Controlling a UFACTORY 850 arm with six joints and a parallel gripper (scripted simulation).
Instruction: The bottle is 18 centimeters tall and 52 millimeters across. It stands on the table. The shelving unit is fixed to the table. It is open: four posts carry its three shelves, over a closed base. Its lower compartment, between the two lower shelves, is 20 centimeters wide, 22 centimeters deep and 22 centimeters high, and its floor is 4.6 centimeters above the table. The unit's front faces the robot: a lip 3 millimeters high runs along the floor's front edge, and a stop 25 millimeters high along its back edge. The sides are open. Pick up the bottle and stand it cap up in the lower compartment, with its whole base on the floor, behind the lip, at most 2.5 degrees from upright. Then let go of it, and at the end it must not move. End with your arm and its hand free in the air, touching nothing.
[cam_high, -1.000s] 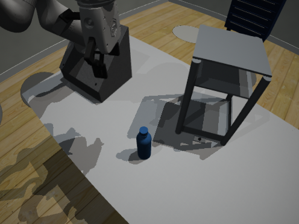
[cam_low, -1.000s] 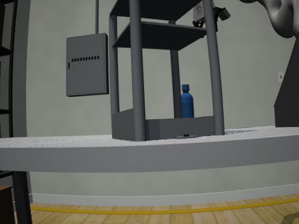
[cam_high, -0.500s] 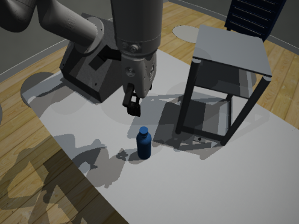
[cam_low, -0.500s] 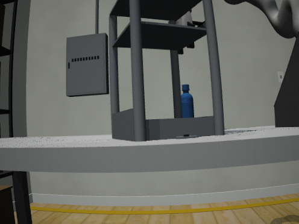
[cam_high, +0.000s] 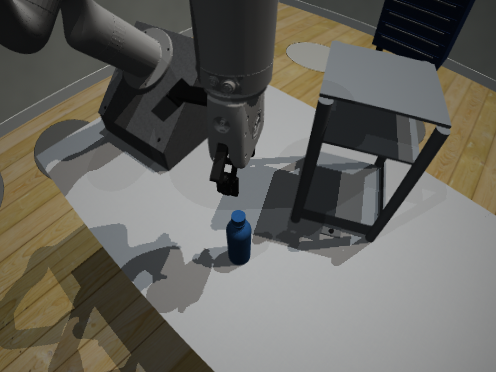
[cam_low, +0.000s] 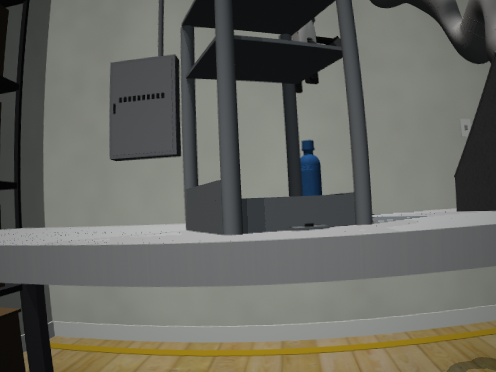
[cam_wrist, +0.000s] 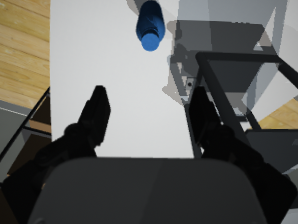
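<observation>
Now: hand 200 mm above the bottle. Round my hand: shelving unit (320 mm to the left, 130 mm below, 70 mm ahead).
</observation>
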